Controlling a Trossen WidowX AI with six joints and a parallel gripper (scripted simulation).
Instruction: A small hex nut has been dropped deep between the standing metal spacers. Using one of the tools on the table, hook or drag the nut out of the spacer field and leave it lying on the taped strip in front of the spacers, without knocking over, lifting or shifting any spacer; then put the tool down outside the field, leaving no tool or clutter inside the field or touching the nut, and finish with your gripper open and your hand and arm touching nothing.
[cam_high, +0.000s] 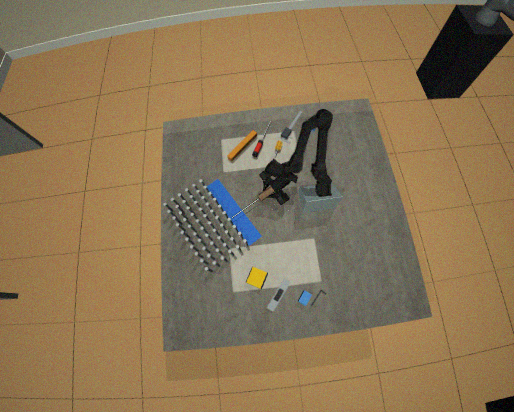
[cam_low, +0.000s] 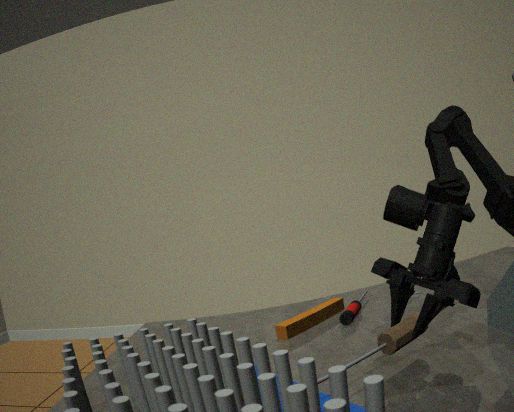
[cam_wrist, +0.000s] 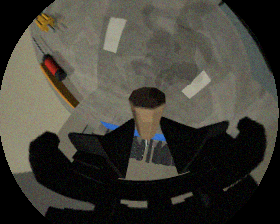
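Now: gripper tip 18 cm short of the blue taped strip, 6 cm to the right of it and 4 cm above it. Also, from my gripper tip: hook tool (9 cm ahead, 5 cm to the left, 1 cm below); yellow block (9 cm ahead, 42 cm to the left, 2 cm below); orange bar (10 cm ahead, 32 cm to the right, 3 cm below).
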